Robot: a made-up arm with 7 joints. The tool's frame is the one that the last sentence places.
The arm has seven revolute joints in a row. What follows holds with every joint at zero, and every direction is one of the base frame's. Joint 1 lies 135.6 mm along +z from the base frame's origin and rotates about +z. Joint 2 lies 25.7 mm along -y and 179.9 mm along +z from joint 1 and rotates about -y. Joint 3 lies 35.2 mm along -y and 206 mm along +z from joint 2 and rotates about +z. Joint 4 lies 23.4 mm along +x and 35.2 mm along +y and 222.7 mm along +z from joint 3 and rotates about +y. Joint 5 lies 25.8 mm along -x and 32.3 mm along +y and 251.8 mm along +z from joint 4 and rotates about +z. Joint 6 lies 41.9 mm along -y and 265.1 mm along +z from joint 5 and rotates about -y. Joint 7 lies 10.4 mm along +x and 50.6 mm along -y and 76.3 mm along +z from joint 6 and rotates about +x. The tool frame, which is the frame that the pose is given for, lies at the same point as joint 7; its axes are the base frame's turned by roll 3.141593, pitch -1.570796 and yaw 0 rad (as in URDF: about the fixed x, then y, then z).
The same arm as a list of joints. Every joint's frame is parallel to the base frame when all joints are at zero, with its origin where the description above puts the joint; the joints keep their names.
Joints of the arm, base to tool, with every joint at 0 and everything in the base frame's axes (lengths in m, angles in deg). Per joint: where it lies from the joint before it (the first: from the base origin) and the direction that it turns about. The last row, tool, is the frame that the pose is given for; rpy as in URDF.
joint 1: axis 0 0 1 offset 0 0 0.1356
joint 2: axis 0 -1 0 offset 0 -0.0257 0.1799
joint 3: axis 0 0 1 offset 0 -0.0352 0.206
joint 4: axis 0 1 0 offset 0.0234 0.0352 0.2227
joint 5: axis 0 0 1 offset -0.0258 0.0323 0.2518
joint 6: axis 0 -1 0 offset 0 -0.0419 0.2651
joint 7: axis 1 0 0 offset 0.0104 -0.0506 0.0763
tool: offset 0 0 0 rpy -180 -90 0

